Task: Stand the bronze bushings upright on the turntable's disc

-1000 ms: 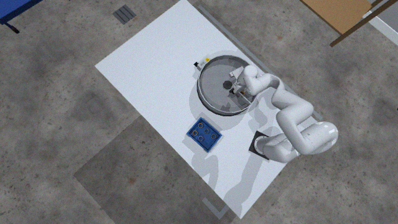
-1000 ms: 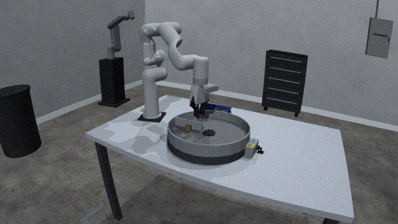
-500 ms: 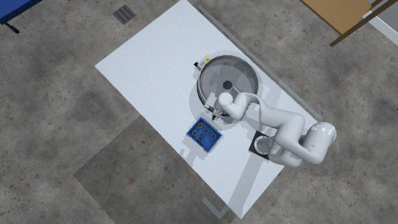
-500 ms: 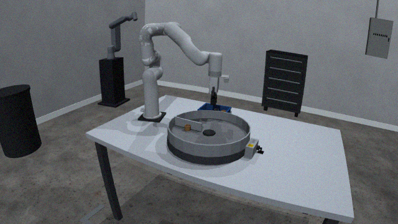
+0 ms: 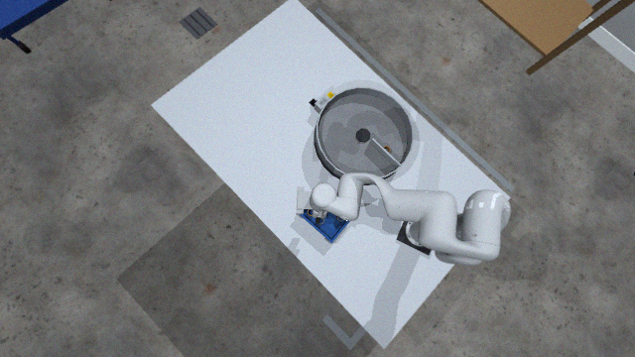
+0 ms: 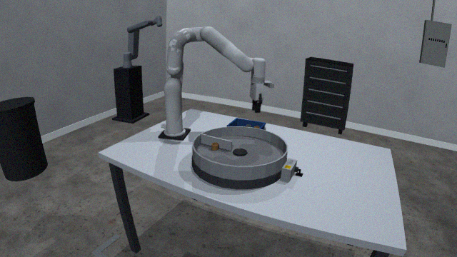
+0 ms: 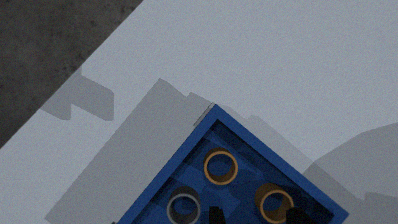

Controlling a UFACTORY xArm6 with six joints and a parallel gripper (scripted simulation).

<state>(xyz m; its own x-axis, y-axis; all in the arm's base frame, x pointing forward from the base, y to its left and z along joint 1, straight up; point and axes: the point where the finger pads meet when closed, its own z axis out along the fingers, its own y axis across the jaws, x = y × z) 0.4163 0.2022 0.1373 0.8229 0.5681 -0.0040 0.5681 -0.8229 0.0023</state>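
Now: the blue crate 130 mm below my hand, 50 mm behind it and 10 mm to the right of it. Round my hand: turntable disc (390 mm to the right, 100 mm below, 30 mm ahead).
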